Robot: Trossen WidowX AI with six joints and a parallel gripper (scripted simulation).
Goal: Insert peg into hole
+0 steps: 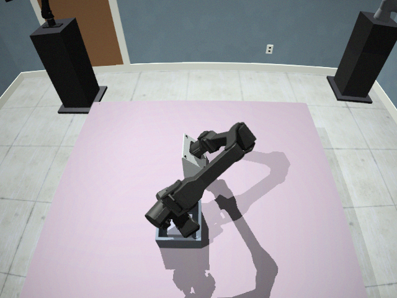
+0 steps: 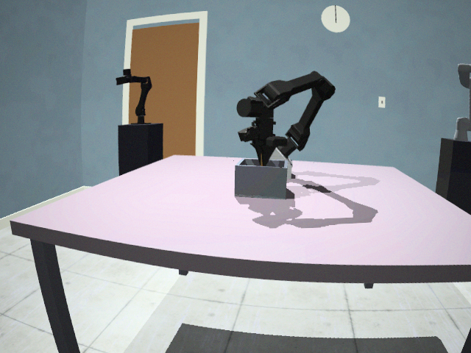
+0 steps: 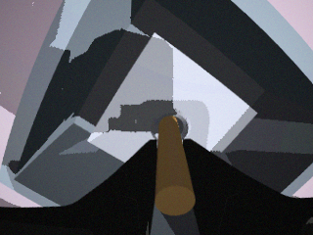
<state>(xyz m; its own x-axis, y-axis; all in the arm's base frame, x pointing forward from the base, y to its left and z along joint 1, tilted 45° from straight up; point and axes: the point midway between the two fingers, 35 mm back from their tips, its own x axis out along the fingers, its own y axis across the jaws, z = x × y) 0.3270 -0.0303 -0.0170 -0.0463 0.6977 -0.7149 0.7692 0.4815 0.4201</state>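
Now: the pale plate 80 mm below my hand. Round my hand: peg: 40 mm below; grey box: 100 mm below.
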